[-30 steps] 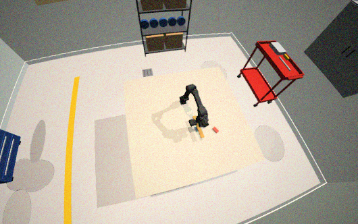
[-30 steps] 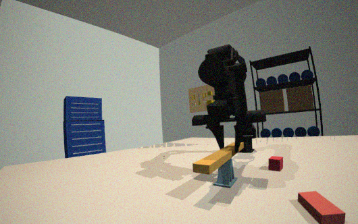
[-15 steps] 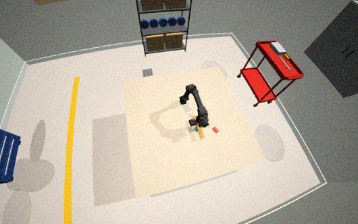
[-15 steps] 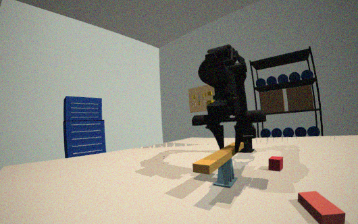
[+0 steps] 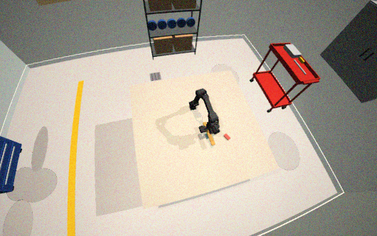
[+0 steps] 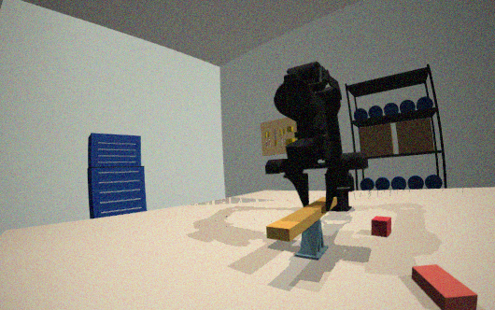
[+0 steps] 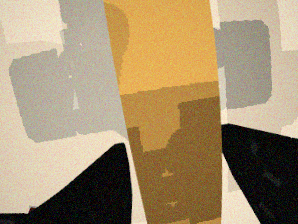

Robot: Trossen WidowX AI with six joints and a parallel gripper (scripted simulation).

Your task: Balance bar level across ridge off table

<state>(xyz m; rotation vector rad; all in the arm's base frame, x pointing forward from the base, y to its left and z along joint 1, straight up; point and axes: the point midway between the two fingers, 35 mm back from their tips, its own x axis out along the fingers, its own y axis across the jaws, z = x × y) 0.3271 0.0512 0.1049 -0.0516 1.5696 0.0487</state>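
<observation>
Right now the orange bar is 30 mm ahead of my gripper tip. Also, from my gripper tip: red cube: 110 mm behind, 100 mm to the left, 50 mm below; then flat red block: 90 mm ahead, 190 mm to the left, 60 mm below.
</observation>
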